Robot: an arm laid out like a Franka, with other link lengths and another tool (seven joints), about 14 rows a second.
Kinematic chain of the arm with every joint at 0, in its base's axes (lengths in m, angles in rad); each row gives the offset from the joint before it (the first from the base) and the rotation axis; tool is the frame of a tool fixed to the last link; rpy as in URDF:
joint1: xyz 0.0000 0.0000 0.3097 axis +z
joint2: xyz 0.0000 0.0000 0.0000 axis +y
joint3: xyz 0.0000 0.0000 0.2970 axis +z
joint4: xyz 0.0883 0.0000 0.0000 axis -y
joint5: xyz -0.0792 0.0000 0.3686 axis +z
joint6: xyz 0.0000 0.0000 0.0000 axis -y
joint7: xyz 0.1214 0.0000 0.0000 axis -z
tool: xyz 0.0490 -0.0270 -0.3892 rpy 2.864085 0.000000 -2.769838
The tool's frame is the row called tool.
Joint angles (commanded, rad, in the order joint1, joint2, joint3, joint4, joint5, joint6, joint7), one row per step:
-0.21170, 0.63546, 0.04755, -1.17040, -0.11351, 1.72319, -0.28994
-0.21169, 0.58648, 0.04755, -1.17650, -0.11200, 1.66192, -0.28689
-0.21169, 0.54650, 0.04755, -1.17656, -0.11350, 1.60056, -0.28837
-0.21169, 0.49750, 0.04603, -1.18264, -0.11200, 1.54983, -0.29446
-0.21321, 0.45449, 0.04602, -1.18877, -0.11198, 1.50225, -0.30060
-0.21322, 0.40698, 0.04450, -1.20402, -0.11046, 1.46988, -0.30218
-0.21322, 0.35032, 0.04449, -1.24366, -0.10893, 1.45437, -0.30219
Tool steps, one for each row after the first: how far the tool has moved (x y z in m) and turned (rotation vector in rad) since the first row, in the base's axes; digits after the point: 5 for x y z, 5 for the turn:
-0.01692, 0.00171, 0.02557, 0.00095, 0.01805, -0.00824
-0.03450, 0.00278, 0.04731, 0.00050, 0.03979, -0.01178
-0.04958, 0.00408, 0.07350, 0.00063, 0.04811, -0.01161
-0.06541, 0.00515, 0.09529, 0.00107, 0.05929, -0.01124
-0.07851, 0.00654, 0.11702, 0.00015, 0.05964, -0.01388
-0.09255, 0.00950, 0.13441, -0.00094, 0.05827, -0.01475

